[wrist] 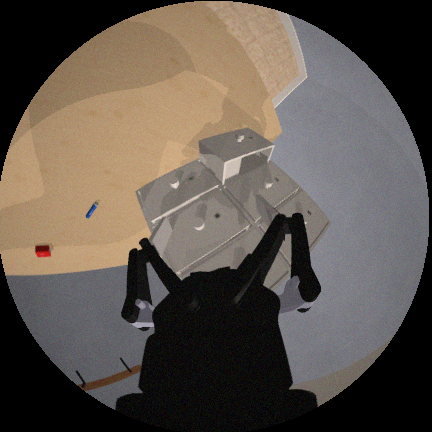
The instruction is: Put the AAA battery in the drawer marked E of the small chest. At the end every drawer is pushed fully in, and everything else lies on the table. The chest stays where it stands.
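Places are measured from the arm's base along level axes (x right, y ahead, z up), in metres.
Pixels of known places: gripper, fingertip midpoint: [210, 213].
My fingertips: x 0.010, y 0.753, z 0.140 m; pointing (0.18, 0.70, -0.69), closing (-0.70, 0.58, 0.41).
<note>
For each thing: its top centre in the pictures, then the offset to it from my fingertips. "spot": a spot on its surface instead. Level surfaces: height alone.
- AAA battery, top centre: [91, 211] dx +0.124, dy -0.162, dz -0.140 m
- small grey chest, surface spot: [238, 202] spot: dx -0.018, dy +0.065, dz -0.003 m
- drawer, top centre: [246, 177] dx -0.049, dy +0.131, dz -0.055 m
- small red block, top centre: [42, 253] dx +0.245, dy -0.334, dz -0.132 m
- tan table, surface height: dz -0.150 m
The AAA battery [92, 209], blue with a pale end, lies on the table left of the chest. The small grey chest [238, 202] is at the centre, its front with round white knobs facing the camera. One drawer [235, 146] at its upper edge stands pulled out, and part of its open inside shows. Its small mark is too blurred to read, and I cannot tell which front is marked E. My gripper [210, 213] is open and empty, its fingers wide apart. Its dark body and right finger hide the lower part of the chest.
A small red block [43, 250] lies on the tan table [100, 135], near the table's edge and below the battery in view. Grey-blue floor [360, 165] shows at the right. A brown strip with black pegs [110, 380] shows at the lower left.
</note>
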